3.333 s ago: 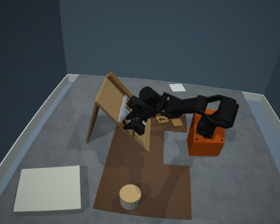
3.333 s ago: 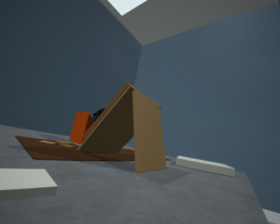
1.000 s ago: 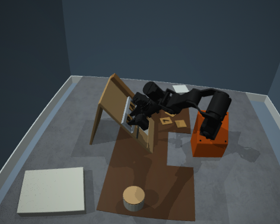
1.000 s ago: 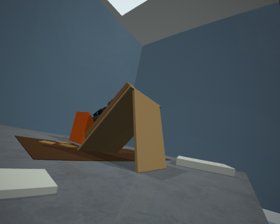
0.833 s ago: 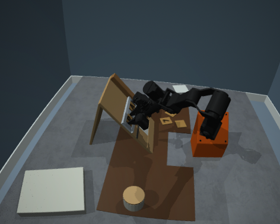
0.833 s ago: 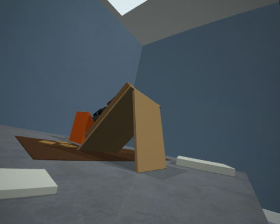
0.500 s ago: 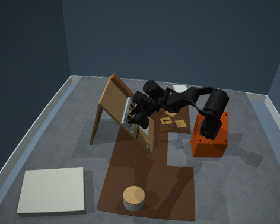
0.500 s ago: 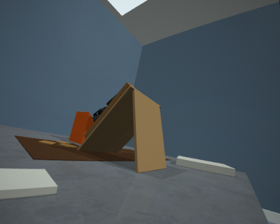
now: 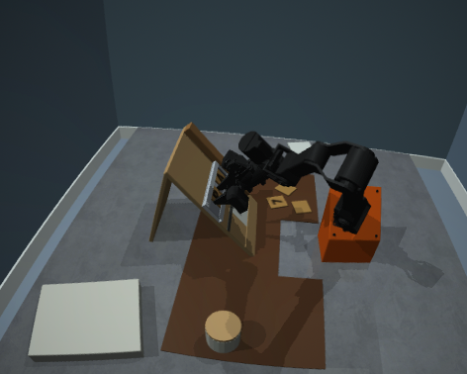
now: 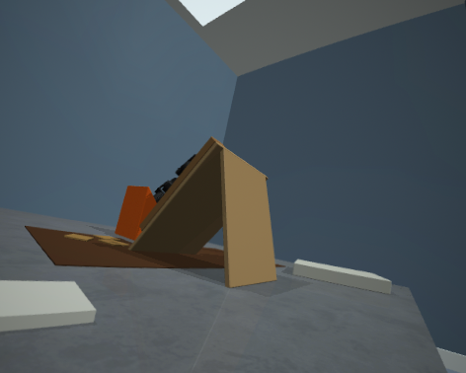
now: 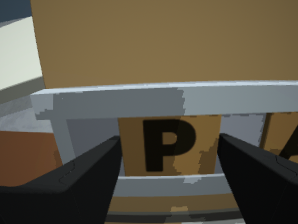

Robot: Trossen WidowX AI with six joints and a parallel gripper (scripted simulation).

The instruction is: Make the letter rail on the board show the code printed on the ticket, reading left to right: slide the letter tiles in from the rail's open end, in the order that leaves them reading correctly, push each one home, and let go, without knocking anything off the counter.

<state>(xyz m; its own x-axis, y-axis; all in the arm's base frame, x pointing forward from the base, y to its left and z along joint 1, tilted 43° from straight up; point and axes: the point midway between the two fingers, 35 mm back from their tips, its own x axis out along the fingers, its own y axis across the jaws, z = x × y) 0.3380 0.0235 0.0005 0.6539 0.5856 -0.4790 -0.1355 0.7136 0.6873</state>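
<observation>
Right now the white ticket is 60 mm behind my gripper tip, 60 mm to the right of it and 90 mm below it. From my gripper tip the other things lie so: brown mat (160 mm behind, 150 mm below); white slab (230 mm ahead, 400 mm to the left, 140 mm below); tile marked p (right at my gripper tip).
</observation>
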